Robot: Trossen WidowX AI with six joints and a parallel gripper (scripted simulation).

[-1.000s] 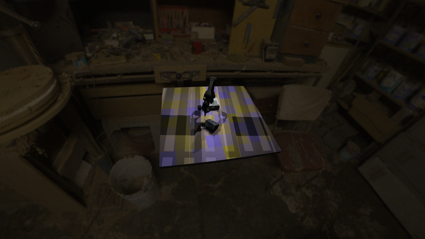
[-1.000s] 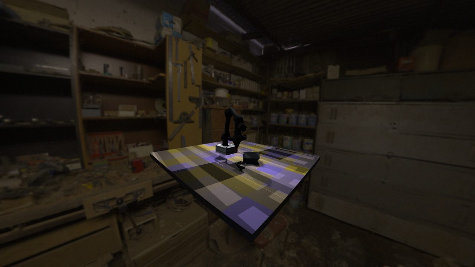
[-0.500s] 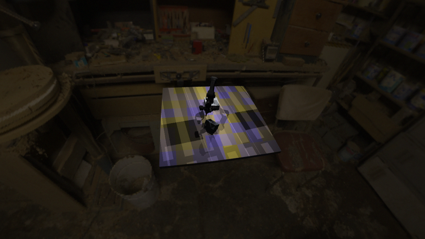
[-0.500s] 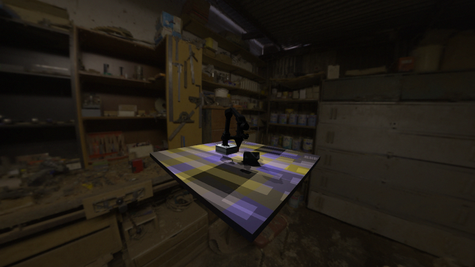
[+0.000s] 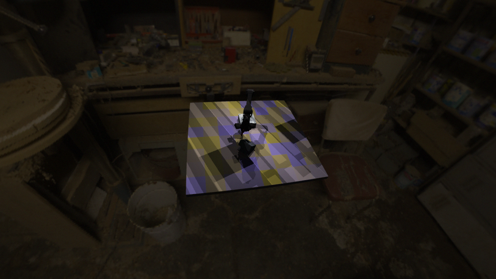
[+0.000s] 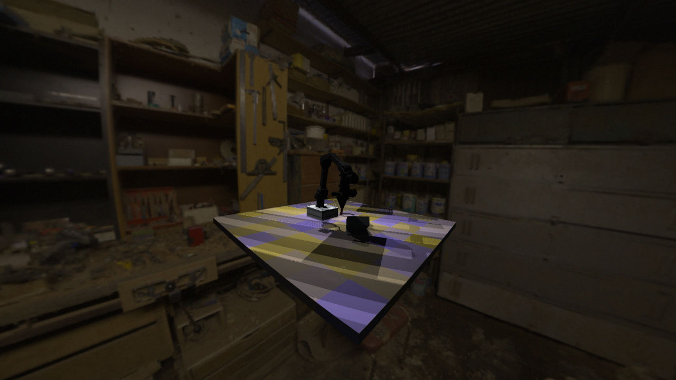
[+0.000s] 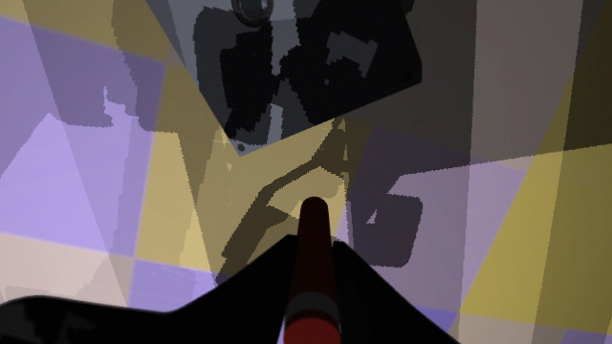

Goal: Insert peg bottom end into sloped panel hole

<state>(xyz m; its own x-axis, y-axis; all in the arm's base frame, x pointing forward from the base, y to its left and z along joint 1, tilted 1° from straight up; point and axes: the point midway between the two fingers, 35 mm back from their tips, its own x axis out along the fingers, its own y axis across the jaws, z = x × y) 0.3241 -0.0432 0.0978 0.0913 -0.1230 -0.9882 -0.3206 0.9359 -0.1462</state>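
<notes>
Right now my gripper tip is 9 cm short of the sloped panel block, 5 cm to the right of it and 8 cm above it. Also, from my gripper tip: dark red round peg 2 cm above.
</notes>
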